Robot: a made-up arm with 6 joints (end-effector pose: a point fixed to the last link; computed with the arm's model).
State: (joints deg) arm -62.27 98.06 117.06 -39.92 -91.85 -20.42
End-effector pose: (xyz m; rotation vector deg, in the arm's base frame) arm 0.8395 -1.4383 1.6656 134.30 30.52 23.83
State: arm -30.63 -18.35 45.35 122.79 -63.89 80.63
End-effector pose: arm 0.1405 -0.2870 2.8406 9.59 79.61 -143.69
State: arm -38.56 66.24 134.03 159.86 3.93 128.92
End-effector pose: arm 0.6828 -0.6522 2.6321 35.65 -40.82 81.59
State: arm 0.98 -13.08 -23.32 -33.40 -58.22 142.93
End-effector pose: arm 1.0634 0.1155 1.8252 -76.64 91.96 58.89
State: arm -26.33 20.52 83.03 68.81 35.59 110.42
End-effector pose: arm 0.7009 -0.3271 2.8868 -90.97 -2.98 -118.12
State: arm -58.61 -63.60 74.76 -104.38 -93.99 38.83
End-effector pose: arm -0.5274 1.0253 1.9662 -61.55 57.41 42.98
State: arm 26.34 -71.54 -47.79 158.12 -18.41 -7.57
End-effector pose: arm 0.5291 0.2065 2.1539 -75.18 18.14 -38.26
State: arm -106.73 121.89 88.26 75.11 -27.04 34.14
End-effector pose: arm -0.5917 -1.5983 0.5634 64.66 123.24 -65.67
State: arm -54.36 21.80 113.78 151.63 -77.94 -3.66
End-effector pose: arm -0.0436 -0.1725 2.8148 23.00 -58.21 -140.82
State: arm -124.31 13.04 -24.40 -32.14 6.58 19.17
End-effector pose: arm -0.7911 -1.1463 1.4424 88.10 -32.79 -65.38
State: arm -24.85 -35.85 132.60 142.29 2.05 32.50
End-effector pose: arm -1.0905 0.4246 1.8232 19.54 -56.32 -140.78
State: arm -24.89 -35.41 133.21 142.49 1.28 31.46
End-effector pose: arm -1.0875 0.4234 1.8213 19.95 -57.40 -139.69
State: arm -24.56 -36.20 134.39 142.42 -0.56 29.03
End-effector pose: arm -1.0968 0.4191 1.7771 22.24 -61.61 -136.03
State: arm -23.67 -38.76 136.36 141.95 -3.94 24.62
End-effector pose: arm -1.1185 0.4069 1.6720 26.99 -70.25 -128.47
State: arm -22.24 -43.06 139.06 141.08 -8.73 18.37
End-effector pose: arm -1.1392 0.3809 1.5076 33.55 -83.04 -116.86
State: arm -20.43 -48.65 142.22 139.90 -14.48 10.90
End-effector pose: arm -1.1396 0.3374 1.3032 40.77 -98.56 -101.98
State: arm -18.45 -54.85 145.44 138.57 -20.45 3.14
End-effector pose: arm -1.1074 0.2799 1.0898 47.50 -114.72 -85.50
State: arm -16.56 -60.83 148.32 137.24 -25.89 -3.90
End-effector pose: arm -1.0465 0.2191 0.9004 52.98 -129.39 -69.59
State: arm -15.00 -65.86 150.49 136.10 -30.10 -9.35
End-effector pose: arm -0.9768 0.1674 0.7573 56.86 -140.82 -56.54
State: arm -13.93 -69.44 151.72 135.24 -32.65 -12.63
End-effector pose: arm -0.9215 0.1327 0.6670 59.21 -147.99 -48.01
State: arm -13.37 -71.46 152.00 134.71 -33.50 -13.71
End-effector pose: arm -0.8942 0.1162 0.6234 60.34 -150.89 -44.46
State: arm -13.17 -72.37 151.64 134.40 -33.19 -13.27
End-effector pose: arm -0.8899 0.1122 0.6095 60.72 -150.88 -44.41
